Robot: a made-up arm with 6 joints.
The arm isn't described. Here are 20 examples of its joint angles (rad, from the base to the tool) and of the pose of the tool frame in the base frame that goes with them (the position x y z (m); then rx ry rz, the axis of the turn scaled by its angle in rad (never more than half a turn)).
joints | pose
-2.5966 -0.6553 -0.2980 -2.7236 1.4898 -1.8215 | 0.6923 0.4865 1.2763 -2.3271 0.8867 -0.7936
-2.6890 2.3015 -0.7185 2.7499 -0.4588 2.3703 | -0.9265 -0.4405 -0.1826 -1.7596 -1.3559 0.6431
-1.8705 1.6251 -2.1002 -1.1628 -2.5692 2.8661 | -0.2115 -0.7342 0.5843 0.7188 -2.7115 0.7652
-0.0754 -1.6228 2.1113 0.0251 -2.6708 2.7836 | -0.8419 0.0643 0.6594 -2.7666 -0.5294 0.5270
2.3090 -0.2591 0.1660 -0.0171 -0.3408 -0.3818 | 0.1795 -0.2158 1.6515 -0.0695 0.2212 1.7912
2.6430 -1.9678 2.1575 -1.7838 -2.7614 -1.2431 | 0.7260 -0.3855 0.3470 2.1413 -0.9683 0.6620
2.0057 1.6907 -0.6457 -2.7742 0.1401 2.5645 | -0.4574 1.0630 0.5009 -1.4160 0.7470 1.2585
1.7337 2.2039 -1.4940 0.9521 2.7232 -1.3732 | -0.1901 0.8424 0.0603 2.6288 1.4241 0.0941
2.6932 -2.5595 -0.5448 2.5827 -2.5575 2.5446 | 0.5021 -0.2148 -0.6396 -0.0715 0.4078 2.5556
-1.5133 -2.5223 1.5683 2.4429 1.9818 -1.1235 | -0.0416 0.8600 -0.2133 -2.5037 0.9977 -1.5374
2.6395 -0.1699 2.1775 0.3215 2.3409 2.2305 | -0.0973 0.0191 1.1874 -0.3634 2.5748 -1.5623
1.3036 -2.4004 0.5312 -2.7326 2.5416 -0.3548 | -0.2165 -0.9007 -0.3953 -0.7163 -1.6512 -2.0597
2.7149 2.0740 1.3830 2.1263 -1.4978 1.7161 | -0.6084 0.2947 -0.3947 0.1078 1.8769 1.8195
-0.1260 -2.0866 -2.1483 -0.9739 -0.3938 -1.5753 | -0.5177 0.0560 -0.1894 -1.7321 0.6466 -2.1702
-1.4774 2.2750 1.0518 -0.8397 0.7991 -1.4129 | 0.0107 -0.5732 -0.5508 1.3164 -1.7831 -0.8612
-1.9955 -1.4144 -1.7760 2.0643 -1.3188 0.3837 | 0.3340 0.8148 0.2404 -2.4748 1.3843 1.2284
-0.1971 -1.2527 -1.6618 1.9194 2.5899 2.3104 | -0.8909 0.1714 0.4475 -0.5506 1.0468 0.0111
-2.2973 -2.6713 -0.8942 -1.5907 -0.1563 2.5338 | 0.1580 0.2521 -0.7323 2.6042 0.2743 0.4955
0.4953 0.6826 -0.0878 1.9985 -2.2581 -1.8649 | 0.6288 0.2952 1.3587 1.7983 2.0933 0.1381
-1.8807 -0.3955 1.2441 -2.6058 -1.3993 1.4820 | 0.0145 0.0725 1.4895 -0.2331 -2.6410 1.2282
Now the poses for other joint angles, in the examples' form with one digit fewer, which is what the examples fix.
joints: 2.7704 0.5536 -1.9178 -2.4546 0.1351 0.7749
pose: -0.109 0.062 1.191 0.785 1.458 1.194
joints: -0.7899 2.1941 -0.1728 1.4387 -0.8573 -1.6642
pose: 0.707 -0.762 -0.261 1.486 2.256 -1.279
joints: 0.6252 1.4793 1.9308 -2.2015 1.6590 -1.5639
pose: 0.721 0.420 0.143 0.914 1.612 1.094
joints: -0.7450 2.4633 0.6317 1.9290 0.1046 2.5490
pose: 0.455 -0.397 -0.683 1.520 -2.256 0.389
